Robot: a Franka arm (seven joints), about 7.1 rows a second.
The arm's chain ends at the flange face. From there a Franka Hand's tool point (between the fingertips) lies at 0.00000 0.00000 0.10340 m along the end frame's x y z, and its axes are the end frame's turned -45 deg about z.
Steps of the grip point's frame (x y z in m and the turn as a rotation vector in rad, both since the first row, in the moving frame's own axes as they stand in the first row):
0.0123, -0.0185, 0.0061, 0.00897, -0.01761, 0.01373
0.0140, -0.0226, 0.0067, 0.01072, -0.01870, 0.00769
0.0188, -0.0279, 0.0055, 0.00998, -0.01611, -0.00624
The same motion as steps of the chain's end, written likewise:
-0.0024, -0.0224, 0.0061, -0.00611, -0.01879, 0.01373
-0.0039, -0.0265, 0.0067, -0.00564, -0.02080, 0.00769
-0.0045, -0.0335, 0.0055, -0.00433, -0.01845, -0.00624

